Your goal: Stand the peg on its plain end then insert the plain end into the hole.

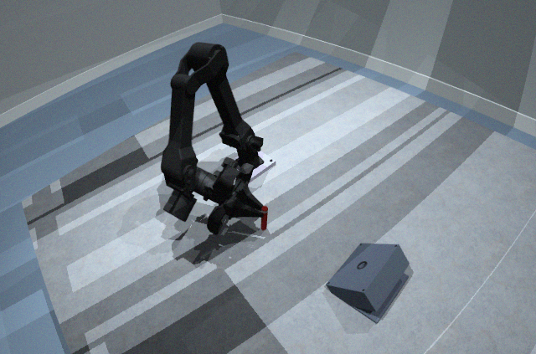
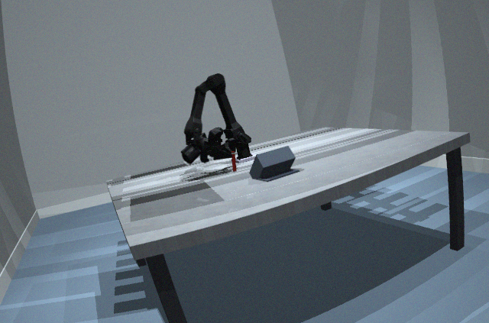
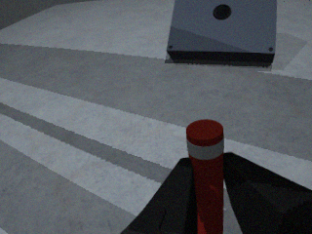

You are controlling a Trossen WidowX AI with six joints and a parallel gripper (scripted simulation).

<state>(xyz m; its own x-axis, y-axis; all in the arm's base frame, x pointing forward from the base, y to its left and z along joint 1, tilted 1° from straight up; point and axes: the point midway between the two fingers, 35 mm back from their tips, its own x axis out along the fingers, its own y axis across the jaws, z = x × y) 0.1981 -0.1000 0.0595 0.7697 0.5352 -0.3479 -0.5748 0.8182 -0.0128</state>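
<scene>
The red peg lies right at my gripper tip. Round my gripper tip: sloped panel: 25 cm ahead, 9 cm to the left, 3 cm below.
</scene>
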